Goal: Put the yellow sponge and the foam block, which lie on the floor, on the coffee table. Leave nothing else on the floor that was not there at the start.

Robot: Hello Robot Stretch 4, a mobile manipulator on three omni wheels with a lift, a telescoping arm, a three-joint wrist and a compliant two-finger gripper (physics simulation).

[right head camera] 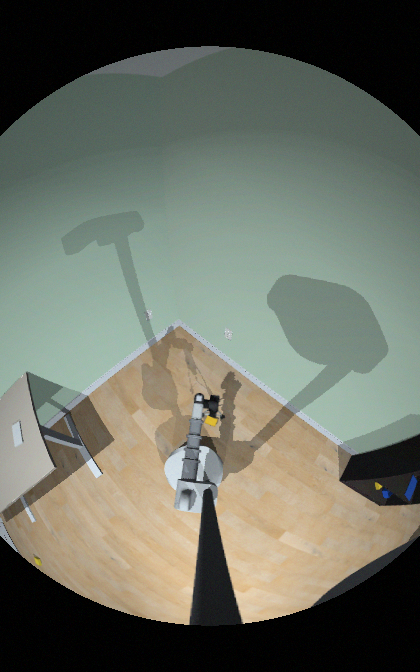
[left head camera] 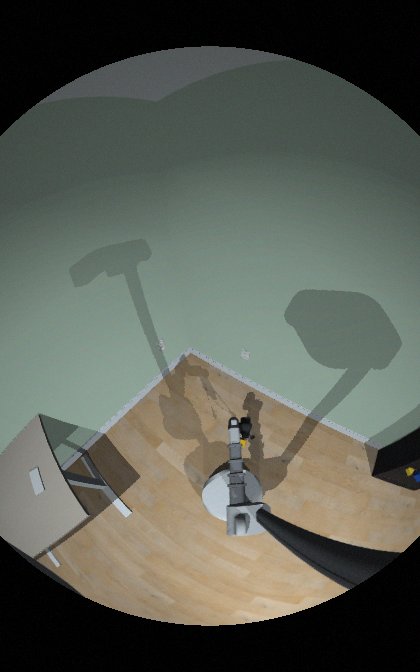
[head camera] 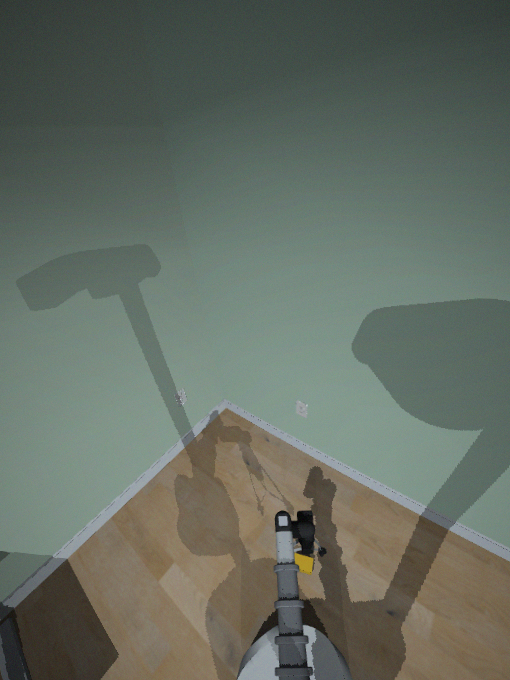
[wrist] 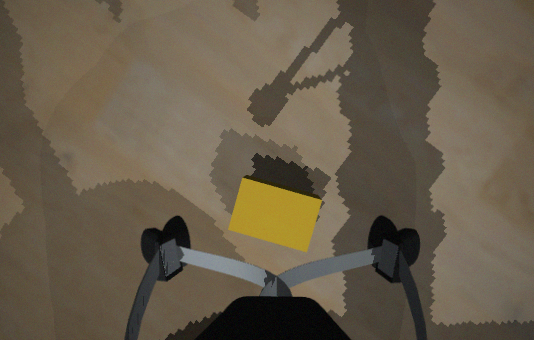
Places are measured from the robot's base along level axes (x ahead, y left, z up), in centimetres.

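Pixels of known places: gripper, fingertip midpoint: [right head camera: 211, 416] [left head camera: 241, 438] [wrist: 278, 236].
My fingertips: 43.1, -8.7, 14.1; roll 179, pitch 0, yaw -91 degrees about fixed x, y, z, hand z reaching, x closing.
Observation:
Ahead of a thing's pixels: the offset from my fingertips to its top centre, as dx, dy, dz. "*": to the spot under its first point. Level surfaces: height alone.
A yellow block @(-0.7, +0.6, -12.4) [head camera: 304, 563] [left head camera: 243, 443] [right head camera: 211, 421] [wrist: 275, 215] lies on the wooden floor near the room corner; I cannot tell whether it is the sponge or the foam block. My gripper [head camera: 310, 550] [left head camera: 246, 438] [right head camera: 214, 416] [wrist: 278, 236] is open and empty above the floor by it. In the wrist view the block lies ahead of and between the fingertips, slightly turned, touching neither. A second, small yellow thing [right head camera: 37, 560] lies on the floor at the lower left of the right head view. A pale-topped table @(dz +55.2) [left head camera: 25, 515] [right head camera: 31, 460] stands at the left.
A light rectangle @(* -58.0, +116.6, +56.1) [left head camera: 37, 480] [right head camera: 17, 433] lies on the table top. A dark open unit @(* -76.4, -146.6, -6.9) [left head camera: 395, 475] [right head camera: 357, 487] with yellow and blue things stands at the right wall. Green walls with a white skirting board [head camera: 329, 463] meet beyond the arm. My round base [left head camera: 216, 492] [right head camera: 175, 467] is behind the gripper.

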